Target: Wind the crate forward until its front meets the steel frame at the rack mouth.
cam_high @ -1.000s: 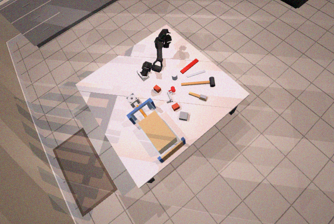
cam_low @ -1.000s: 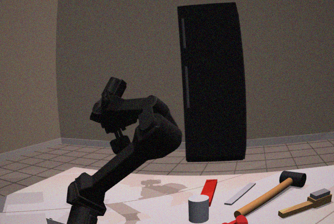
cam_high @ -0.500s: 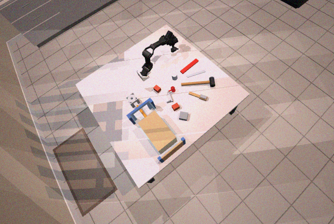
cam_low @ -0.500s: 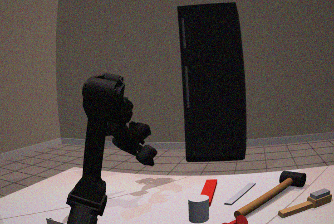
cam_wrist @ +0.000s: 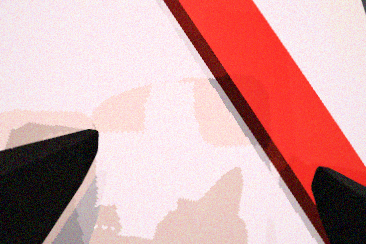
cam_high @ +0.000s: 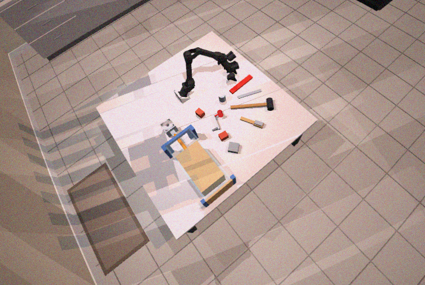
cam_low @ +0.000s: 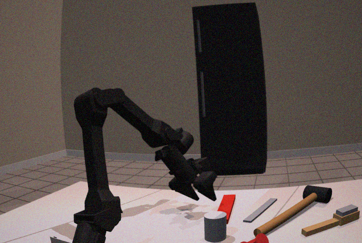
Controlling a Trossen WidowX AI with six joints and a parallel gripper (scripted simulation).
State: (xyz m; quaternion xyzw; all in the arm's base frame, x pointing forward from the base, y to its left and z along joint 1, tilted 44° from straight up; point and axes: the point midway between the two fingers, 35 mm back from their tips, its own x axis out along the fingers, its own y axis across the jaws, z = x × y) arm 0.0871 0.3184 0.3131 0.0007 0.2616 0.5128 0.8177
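My gripper tip is 6 cm short of the red bar, 1 cm to the right of it and 3 cm above it. Also, from my gripper tip: grey flat bar (18 cm ahead, 1 cm to the left, 3 cm below); then winch handle (25 cm ahead, 34 cm to the right, 1 cm below); then red knob (21 cm ahead, 30 cm to the right).
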